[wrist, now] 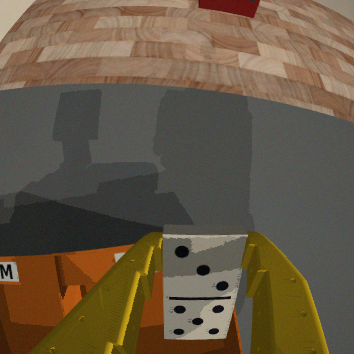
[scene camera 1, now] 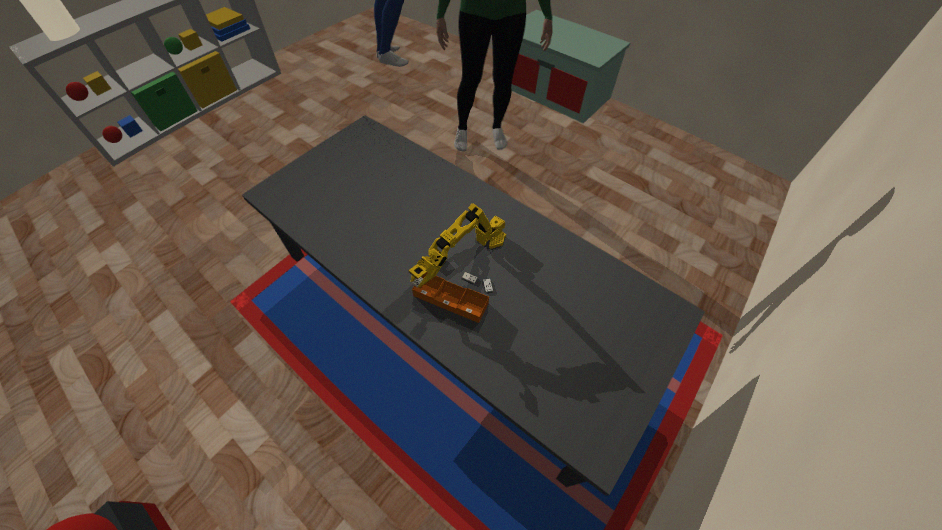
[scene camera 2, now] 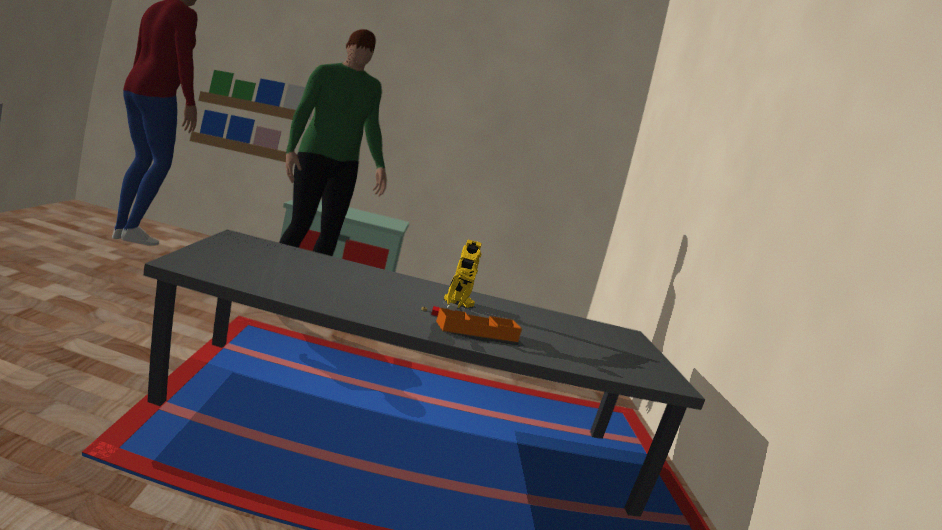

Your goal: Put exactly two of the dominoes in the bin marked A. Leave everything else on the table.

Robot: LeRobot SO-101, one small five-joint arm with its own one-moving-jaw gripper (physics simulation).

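Where they show: hand at its tool point: (wrist: 163, 246) (scene camera 1: 418, 285) (scene camera 2: 457, 306); arm's base at its link origin: (scene camera 1: 488, 240) (scene camera 2: 458, 303).
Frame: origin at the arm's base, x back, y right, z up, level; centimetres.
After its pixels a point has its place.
Note:
My gripper (scene camera 1: 416, 282) {x -35.0, y 2.7, z 8.3 cm} (wrist: 204, 245) is shut on a white domino (wrist: 202, 285) {x -33.8, y 4.1, z 7.9 cm} with black pips, its jaws pressing on both sides. It is at the left end of the orange three-compartment bin (scene camera 1: 454, 309) {x -32.0, y -10.2, z 2.6 cm} (scene camera 2: 475, 326) {x -33.6, y -4.2, z 3.0 cm} (wrist: 35, 305) {x -29.5, y -5.9, z 0.7 cm} in scene camera 1; I cannot tell whether the domino is inside the rim. In the wrist view a label M (wrist: 7, 271) {x -32.0, y -6.4, z 3.5 cm} shows, and the end compartment's label (wrist: 120, 257) is mostly hidden by the left jaw. Two more dominoes, one (scene camera 1: 469, 277) {x -18.0, y -5.3, z 0.7 cm} and another (scene camera 1: 487, 285) {x -16.5, y -12.4, z 0.7 cm}, lie on the table behind the bin.
The dark grey table (scene camera 1: 368, 164) {x 0.3, y 69.1, z 0.0 cm} (scene camera 2: 263, 276) {x -27.5, y 65.3, z 0.0 cm} carries the arm. A small red thing (scene camera 2: 435, 310) {x -21.8, y 8.4, z 1.7 cm} and a tiny yellowish thing (scene camera 2: 424, 308) {x -19.3, y 11.9, z 0.7 cm} show beside the bin's left end in scene camera 2. Two people stand behind the table, near a green cabinet (scene camera 1: 579, 49).

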